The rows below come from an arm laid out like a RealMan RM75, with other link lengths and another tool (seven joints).
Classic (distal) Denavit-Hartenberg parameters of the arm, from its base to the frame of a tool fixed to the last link. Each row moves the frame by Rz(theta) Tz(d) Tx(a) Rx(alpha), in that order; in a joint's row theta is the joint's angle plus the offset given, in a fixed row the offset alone. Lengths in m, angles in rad.
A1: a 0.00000  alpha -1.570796  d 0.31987  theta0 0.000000
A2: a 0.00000  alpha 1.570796  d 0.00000  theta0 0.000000
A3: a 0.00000  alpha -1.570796  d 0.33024  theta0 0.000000
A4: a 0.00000  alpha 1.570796  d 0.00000  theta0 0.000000
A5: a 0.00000  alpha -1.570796  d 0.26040  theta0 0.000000
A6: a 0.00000  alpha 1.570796  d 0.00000  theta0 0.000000
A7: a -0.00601  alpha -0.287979  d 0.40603  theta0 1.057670
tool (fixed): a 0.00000  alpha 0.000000  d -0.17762  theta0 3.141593
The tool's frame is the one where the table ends.
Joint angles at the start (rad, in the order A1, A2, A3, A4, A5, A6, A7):
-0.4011, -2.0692, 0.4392, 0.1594, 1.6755, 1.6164, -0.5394
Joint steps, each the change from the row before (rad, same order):
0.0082, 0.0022, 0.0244, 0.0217, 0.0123, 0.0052, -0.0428
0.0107, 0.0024, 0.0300, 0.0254, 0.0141, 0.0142, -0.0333
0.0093, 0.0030, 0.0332, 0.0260, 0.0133, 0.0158, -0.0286
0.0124, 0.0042, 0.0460, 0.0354, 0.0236, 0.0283, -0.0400
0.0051, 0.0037, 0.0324, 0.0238, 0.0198, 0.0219, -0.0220
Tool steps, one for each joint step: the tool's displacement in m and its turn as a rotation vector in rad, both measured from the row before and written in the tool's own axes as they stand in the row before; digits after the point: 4 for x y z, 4 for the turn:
-0.0005, -0.0038, -0.0014, 0.0309, -0.0220, -0.0190
-0.0034, -0.0044, -0.0020, 0.0343, -0.0273, -0.0057
-0.0043, -0.0040, -0.0012, 0.0366, -0.0291, 0.0005
-0.0081, -0.0064, -0.0008, 0.0546, -0.0483, 0.0001
-0.0067, -0.0040, 0.0010, 0.0422, -0.0372, 0.0071

